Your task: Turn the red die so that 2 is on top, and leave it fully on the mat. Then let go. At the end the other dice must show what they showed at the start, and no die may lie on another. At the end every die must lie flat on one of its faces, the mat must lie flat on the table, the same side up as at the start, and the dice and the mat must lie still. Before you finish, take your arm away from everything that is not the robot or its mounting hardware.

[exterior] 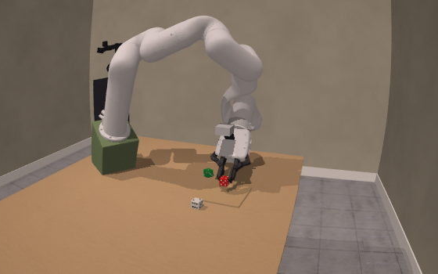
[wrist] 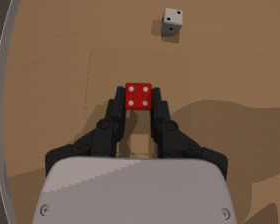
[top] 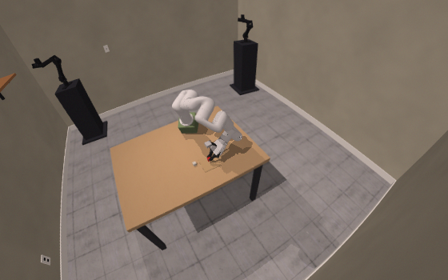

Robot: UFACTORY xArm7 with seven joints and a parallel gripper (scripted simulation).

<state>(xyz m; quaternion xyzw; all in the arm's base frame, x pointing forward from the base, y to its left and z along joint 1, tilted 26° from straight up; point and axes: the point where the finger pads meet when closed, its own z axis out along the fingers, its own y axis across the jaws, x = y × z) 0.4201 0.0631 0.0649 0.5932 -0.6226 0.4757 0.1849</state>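
Now: hand 6 cm above the tan mat and 2 cm to the left of it. From my hand the other things lie so: green die 10 cm behind, 9 cm to the left, 5 cm below; white die 13 cm to the right, 5 cm below, 3 cm behind; red die 2 cm to the right, 1 cm below.
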